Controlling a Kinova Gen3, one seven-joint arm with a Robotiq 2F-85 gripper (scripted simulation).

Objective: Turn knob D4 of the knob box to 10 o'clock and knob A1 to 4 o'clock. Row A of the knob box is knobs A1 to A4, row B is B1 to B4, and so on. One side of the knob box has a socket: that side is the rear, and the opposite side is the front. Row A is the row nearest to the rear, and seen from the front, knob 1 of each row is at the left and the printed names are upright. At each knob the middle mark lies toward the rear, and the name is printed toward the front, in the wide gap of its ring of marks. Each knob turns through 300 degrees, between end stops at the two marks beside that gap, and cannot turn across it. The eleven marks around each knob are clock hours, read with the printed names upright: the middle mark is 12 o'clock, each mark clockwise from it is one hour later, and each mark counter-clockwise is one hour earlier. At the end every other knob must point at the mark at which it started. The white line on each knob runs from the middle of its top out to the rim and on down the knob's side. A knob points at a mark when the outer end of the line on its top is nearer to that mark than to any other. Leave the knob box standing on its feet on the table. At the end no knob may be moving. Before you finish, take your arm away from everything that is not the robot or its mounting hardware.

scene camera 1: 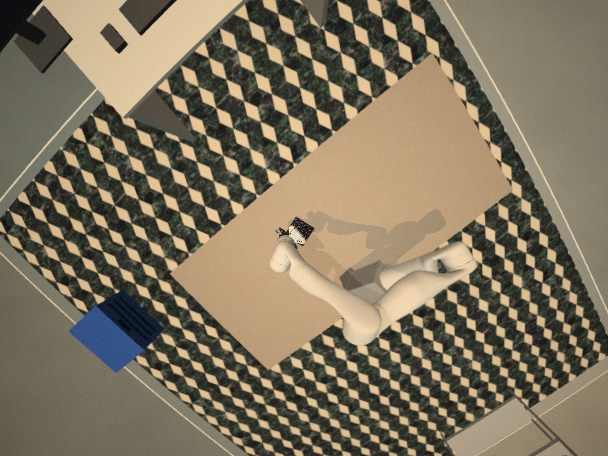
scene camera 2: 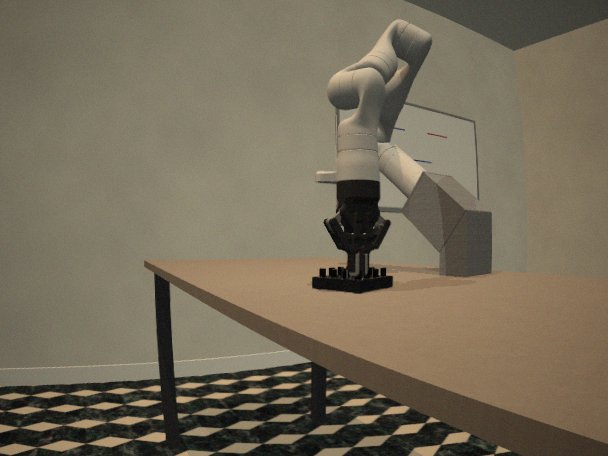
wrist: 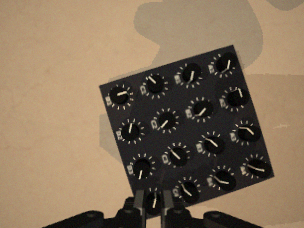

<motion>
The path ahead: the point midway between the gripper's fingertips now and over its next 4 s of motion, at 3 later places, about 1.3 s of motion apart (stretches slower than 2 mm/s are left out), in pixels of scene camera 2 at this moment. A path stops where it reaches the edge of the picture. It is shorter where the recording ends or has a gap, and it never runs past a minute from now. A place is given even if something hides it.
The gripper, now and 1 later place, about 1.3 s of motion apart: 358, 275; 358, 252
</motion>
